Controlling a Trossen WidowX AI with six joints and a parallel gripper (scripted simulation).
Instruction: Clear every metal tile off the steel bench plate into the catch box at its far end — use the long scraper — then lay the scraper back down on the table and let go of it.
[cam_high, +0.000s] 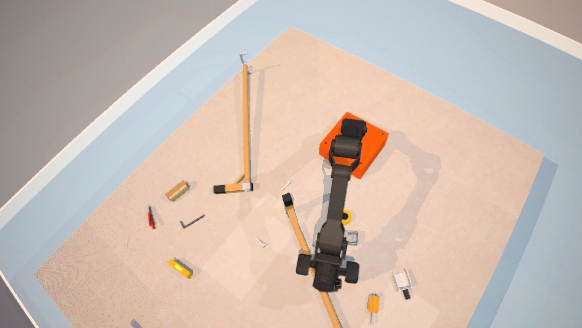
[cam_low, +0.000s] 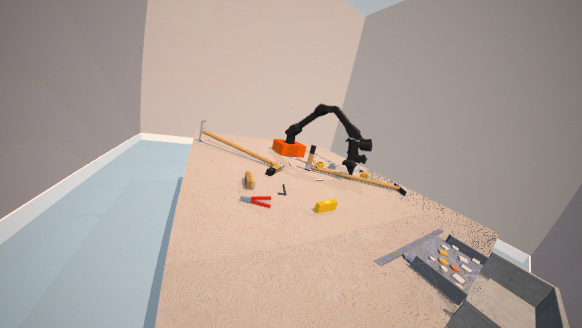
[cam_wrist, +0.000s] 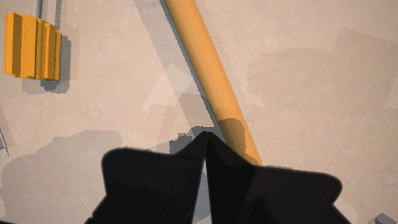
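The long scraper is 3 cm ahead of my gripper tip and 5 cm above it. Also, from my gripper tip: orange screwdriver: 1 cm ahead, 17 cm to the left; then metal box: 16 cm behind, 2 cm to the left, 1 cm below; then yellow tape roll: 22 cm behind, 3 cm to the right, 1 cm below.
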